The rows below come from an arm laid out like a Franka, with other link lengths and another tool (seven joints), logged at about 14 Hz.
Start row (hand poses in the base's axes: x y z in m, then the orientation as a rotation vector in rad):
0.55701, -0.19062, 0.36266, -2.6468, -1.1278, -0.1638
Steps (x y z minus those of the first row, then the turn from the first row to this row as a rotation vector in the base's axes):
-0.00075, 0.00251, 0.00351, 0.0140, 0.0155, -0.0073
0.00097, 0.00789, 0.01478, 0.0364, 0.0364, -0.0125
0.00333, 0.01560, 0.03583, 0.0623, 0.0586, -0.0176
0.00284, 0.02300, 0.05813, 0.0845, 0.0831, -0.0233
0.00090, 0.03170, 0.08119, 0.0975, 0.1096, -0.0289
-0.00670, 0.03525, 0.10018, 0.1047, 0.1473, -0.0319
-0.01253, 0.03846, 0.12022, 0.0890, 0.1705, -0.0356
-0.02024, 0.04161, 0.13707, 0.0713, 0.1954, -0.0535
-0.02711, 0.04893, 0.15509, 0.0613, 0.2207, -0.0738
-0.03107, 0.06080, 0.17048, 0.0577, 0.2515, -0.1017
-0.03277, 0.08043, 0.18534, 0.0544, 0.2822, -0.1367
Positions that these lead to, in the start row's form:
0.55626, -0.18811, 0.36617, -2.6357, -1.1082, -0.1518
0.55798, -0.18273, 0.37744, -2.6146, -1.0867, -0.1367
0.56034, -0.17502, 0.39849, -2.5900, -1.0638, -0.1219
0.55985, -0.16762, 0.42079, -2.5682, -1.0408, -0.1025
0.55791, -0.15892, 0.44385, -2.5536, -1.0208, -0.0760
0.55031, -0.15537, 0.46284, -2.5392, -1.0025, -0.0321
0.54448, -0.15216, 0.48288, -2.5483, -0.9958, 0.0053
0.53677, -0.14901, 0.49973, -2.5660, -0.9709, 0.0434
0.52990, -0.14169, 0.51775, -2.5776, -0.9400, 0.0775
0.52594, -0.12982, 0.53314, -2.5853, -0.8952, 0.1135
0.52424, -0.11019, 0.54800, -2.5952, -0.8412, 0.1478

